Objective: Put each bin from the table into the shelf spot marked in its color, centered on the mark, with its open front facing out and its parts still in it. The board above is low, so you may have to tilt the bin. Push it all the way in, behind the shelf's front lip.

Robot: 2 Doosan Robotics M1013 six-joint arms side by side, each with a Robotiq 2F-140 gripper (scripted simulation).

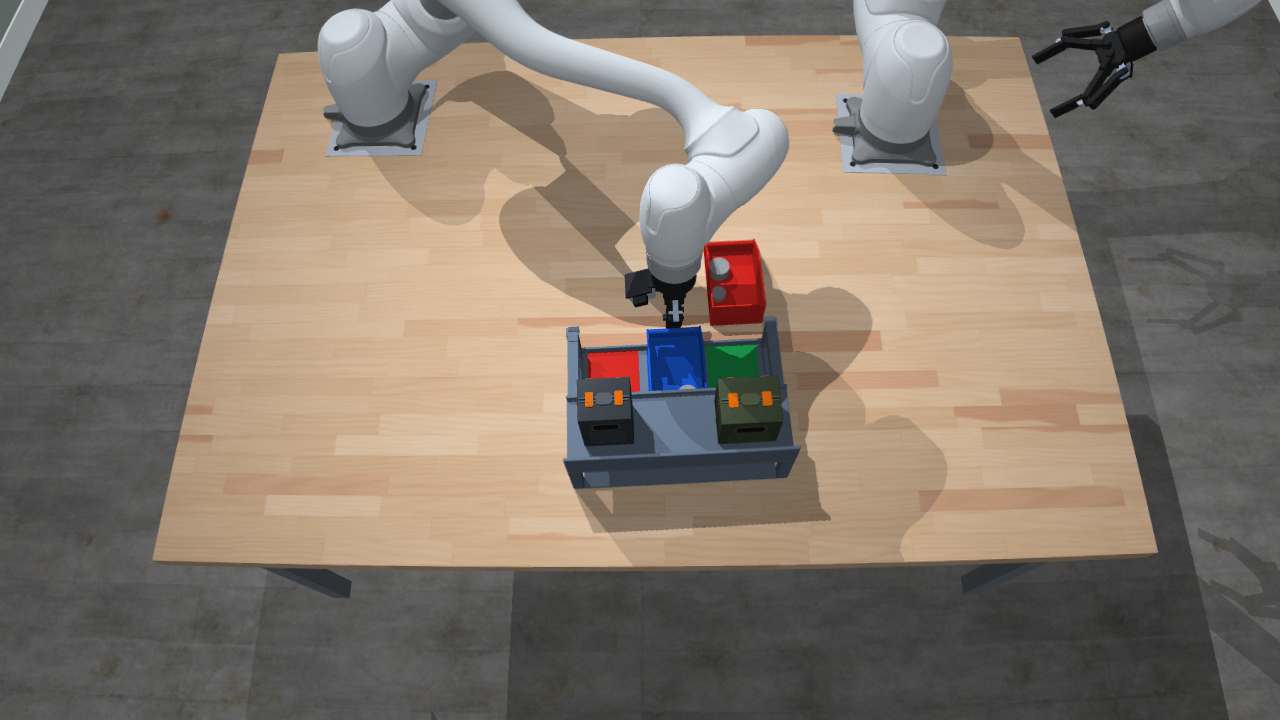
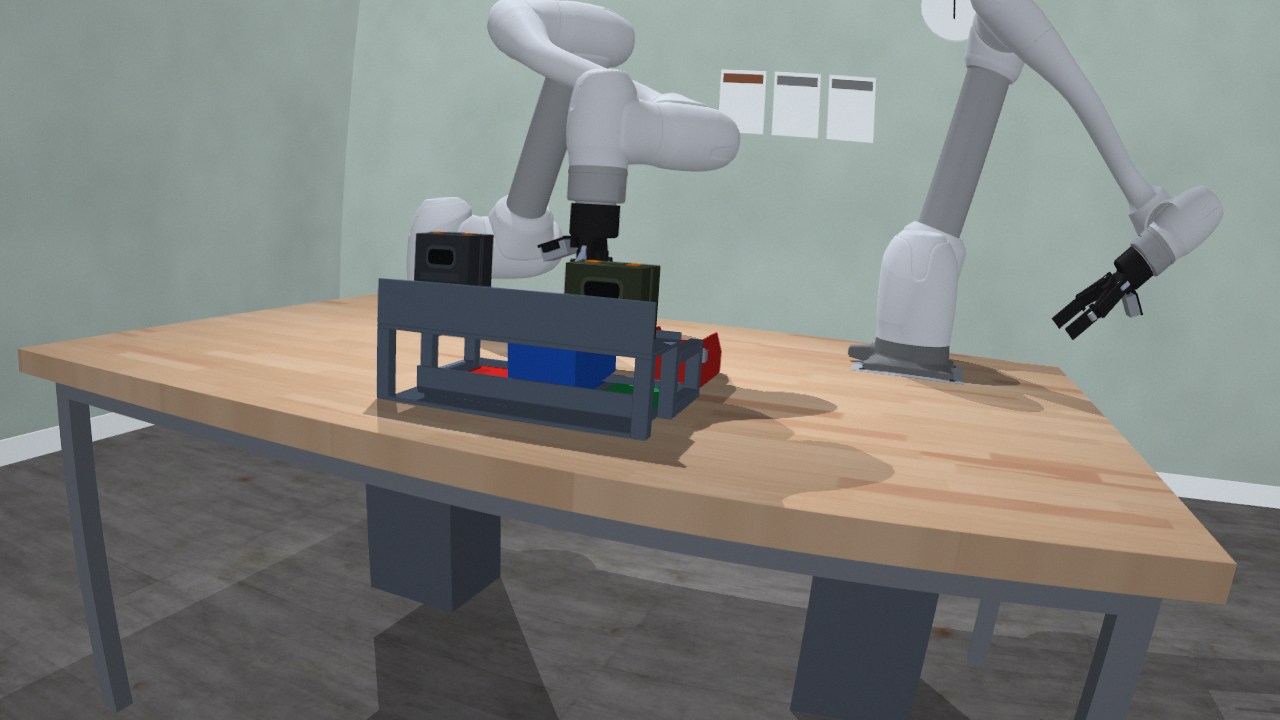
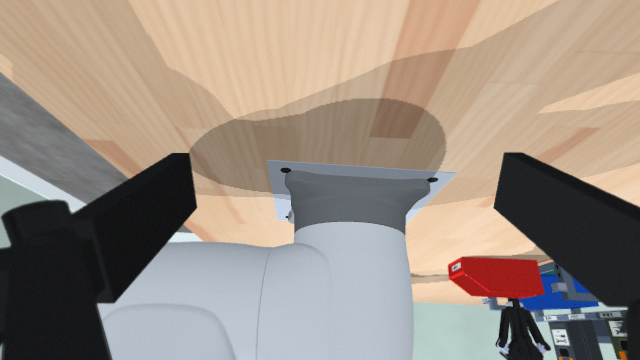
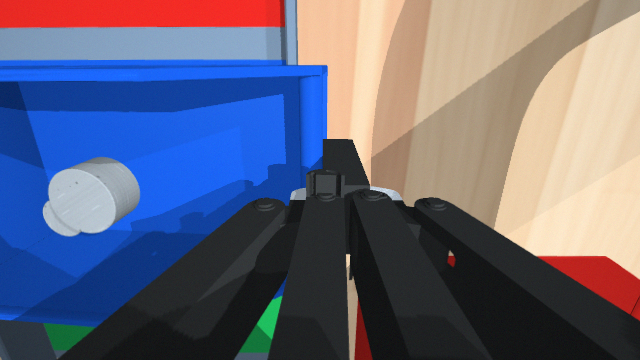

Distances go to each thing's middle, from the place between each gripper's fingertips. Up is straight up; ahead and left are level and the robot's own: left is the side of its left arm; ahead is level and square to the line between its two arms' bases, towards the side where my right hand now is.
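Scene:
From my left hand (image 1: 1043, 86), I find the blue bin (image 2: 581, 369) 680 mm ahead, 760 mm to the right and 70 mm below. The red bin (image 1: 744, 285) is 470 mm ahead of my left hand, 660 mm to the right of it and 80 mm below it.
The red bin, seen from my right hand, is 110 mm to the left, 120 mm behind and 20 mm below. As for my right gripper (image 1: 673, 331), it is now 10 mm to the right of the blue bin, 90 mm short of it and 10 mm above it.

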